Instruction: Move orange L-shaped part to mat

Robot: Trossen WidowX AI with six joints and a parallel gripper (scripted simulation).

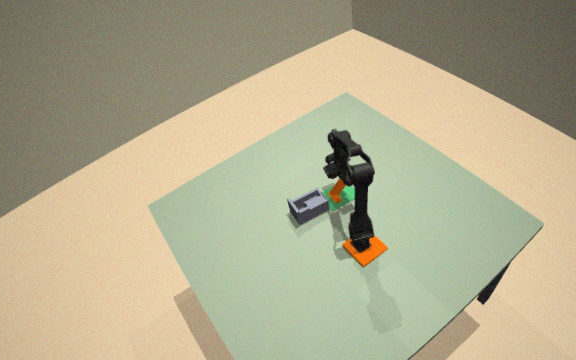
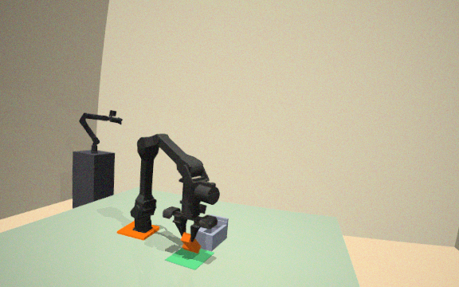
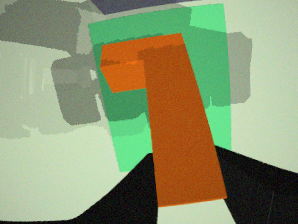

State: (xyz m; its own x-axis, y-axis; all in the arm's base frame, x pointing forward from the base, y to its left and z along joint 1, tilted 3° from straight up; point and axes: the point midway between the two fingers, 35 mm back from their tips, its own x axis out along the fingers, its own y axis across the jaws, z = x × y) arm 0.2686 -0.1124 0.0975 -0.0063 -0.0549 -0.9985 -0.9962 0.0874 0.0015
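The orange L-shaped part is 10 mm behind my gripper tip, 40 mm to the left of it and 30 mm below it. Also, from my gripper tip: green mat: 20 mm to the left, 90 mm below.
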